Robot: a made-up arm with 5 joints. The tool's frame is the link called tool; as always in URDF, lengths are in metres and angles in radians. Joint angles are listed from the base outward.
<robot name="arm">
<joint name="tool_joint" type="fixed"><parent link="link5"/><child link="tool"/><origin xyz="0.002 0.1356 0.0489" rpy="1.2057 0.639 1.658"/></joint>
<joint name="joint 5" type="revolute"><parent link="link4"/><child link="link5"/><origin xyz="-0.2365 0.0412 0.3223"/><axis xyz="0.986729 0.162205 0.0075"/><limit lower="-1.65" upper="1.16"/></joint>
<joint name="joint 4" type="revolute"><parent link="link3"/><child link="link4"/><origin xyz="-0.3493 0.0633 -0.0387"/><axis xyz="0 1 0"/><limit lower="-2.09" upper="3.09"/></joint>
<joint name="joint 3" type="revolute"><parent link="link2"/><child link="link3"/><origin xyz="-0.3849 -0.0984 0.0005"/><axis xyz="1 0 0"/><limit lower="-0.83" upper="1.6"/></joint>
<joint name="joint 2" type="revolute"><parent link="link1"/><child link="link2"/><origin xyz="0.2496 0.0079 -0.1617"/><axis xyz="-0.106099 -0.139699 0.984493"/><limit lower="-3.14" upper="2.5"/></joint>
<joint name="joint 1" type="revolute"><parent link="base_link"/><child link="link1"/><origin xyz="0.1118 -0.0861 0.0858"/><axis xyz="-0.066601 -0.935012 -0.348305"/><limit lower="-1.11" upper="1.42"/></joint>
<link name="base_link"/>
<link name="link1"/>
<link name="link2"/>
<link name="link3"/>
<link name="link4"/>
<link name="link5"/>
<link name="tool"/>
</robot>
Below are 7 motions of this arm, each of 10 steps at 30 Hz.
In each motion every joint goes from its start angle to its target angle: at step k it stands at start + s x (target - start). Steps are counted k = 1, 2, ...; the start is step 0. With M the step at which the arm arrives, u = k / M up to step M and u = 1 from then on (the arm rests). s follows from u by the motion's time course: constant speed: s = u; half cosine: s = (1 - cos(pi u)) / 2; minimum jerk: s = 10 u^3 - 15 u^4 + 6 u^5.
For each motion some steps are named. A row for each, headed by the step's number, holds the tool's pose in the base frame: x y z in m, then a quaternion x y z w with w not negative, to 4 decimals.
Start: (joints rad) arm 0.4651 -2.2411 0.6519 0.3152 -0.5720
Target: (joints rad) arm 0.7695 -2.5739 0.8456 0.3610 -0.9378
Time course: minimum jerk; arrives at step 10
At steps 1, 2, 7, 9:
1: 0.6159 0.4226 0.8008 0.7839 -0.0840 -0.1254 0.6023
2: 0.6157 0.4136 0.8097 0.7859 -0.0905 -0.1270 0.5983
7: 0.5734 0.2596 0.9496 0.8206 -0.1842 -0.1437 0.5216
9: 0.5562 0.2270 0.9761 0.8279 -0.2006 -0.1447 0.5035

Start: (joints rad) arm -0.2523 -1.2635 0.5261 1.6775 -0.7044
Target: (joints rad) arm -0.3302 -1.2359 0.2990 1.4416 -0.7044
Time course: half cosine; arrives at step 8
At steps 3, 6, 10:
3: 0.2763 0.3115 0.2499 0.6619 0.6685 0.3327 0.0659
6: 0.2831 0.3461 0.2626 0.6537 0.7120 0.2454 0.0742
10: 0.2852 0.3567 0.2652 0.6489 0.7236 0.2222 0.0764

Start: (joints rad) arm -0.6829 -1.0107 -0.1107 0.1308 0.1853
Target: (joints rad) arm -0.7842 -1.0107 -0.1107 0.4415 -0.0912
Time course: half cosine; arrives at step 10
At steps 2, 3, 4, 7, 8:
2: 0.1067 0.6795 0.4927 0.5280 0.7014 0.0224 0.4783
3: 0.1168 0.6714 0.4859 0.5261 0.7160 0.0122 0.4587
4: 0.1288 0.6612 0.4768 0.5231 0.7339 0.0000 0.4333
7: 0.1613 0.6293 0.4436 0.5095 0.7866 -0.0345 0.3471
8: 0.1678 0.6216 0.4347 0.5053 0.7984 -0.0419 0.3248

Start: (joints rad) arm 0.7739 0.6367 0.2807 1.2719 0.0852
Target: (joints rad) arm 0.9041 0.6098 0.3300 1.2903 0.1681
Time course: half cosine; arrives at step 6
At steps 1, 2, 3, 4, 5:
1: -0.1601 -0.2190 0.0831 0.1512 0.7976 0.4004 0.4250
2: -0.1591 -0.2170 0.0808 0.1590 0.7903 0.4055 0.4310
3: -0.1576 -0.2145 0.0776 0.1693 0.7801 0.4126 0.4389
4: -0.1560 -0.2121 0.0744 0.1793 0.7695 0.4198 0.4466
5: -0.1549 -0.2105 0.0721 0.1864 0.7616 0.4253 0.4520

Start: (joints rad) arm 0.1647 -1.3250 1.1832 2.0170 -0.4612
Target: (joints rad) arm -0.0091 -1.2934 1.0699 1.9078 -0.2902
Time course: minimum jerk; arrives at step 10
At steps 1, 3, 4, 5, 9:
1: 0.2351 0.1902 0.2568 0.5119 0.3653 0.7612 0.1584
3: 0.2356 0.1885 0.2547 0.5351 0.3654 0.7480 0.1440
4: 0.2360 0.1869 0.2525 0.5577 0.3652 0.7340 0.1300
5: 0.2365 0.1850 0.2501 0.5838 0.3646 0.7164 0.1139
9: 0.2374 0.1802 0.2438 0.6503 0.3617 0.6640 0.0736

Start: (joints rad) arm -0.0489 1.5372 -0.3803 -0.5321 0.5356
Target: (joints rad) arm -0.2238 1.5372 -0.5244 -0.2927 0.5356
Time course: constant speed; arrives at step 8
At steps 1, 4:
1: 0.1303 -1.2122 -0.0346 -0.3281 0.3280 0.8772 0.1240
4: 0.1242 -1.1858 -0.0256 -0.3232 0.3645 0.8647 0.1227

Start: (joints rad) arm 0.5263 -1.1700 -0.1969 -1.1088 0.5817
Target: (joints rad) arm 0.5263 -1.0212 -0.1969 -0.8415 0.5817
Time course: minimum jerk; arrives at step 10
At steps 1, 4, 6, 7, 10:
1: 0.1792 1.0774 0.0125 0.0731 -0.0645 0.1384 0.9856
4: 0.1240 1.0634 0.0193 0.1009 -0.0552 0.1650 0.9796
6: 0.0611 1.0414 0.0277 0.1333 -0.0419 0.1957 0.9707
7: 0.0354 1.0303 0.0314 0.1467 -0.0355 0.2083 0.9663
10: 0.0089 1.0175 0.0354 0.1609 -0.0283 0.2214 0.9614

